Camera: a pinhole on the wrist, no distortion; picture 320 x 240 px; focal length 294.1 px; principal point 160.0 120.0 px. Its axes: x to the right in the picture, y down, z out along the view. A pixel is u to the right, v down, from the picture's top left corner.
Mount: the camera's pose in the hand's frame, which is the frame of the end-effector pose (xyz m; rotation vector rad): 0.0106 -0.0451 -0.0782 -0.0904 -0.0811 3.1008
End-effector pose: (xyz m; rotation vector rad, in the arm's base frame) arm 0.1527 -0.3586 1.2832 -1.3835 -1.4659 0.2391
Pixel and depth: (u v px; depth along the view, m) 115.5 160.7 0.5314
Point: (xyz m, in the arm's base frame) -0.2696 -0.1376 1.2312
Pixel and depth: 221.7 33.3 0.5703
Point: -0.1947 -0.1989 0.9303
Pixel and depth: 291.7 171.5 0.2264
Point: -0.0336 -0.4050 1.2358
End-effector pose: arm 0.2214 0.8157 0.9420 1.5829 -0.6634 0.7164
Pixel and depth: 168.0 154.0 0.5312
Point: 0.3336 0.3888 0.7862
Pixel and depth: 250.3 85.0 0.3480
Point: 0.1812 0.5574 0.8181
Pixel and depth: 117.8 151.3 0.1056
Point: 0.2832 0.7957 0.9141
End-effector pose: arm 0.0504 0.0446 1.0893 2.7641 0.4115 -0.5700
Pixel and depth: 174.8 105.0 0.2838
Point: -0.0511 0.0130 0.9077
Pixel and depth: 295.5 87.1 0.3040
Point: -0.1590 -0.0405 0.9535
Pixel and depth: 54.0 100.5 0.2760
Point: 0.0497 0.0384 0.8606
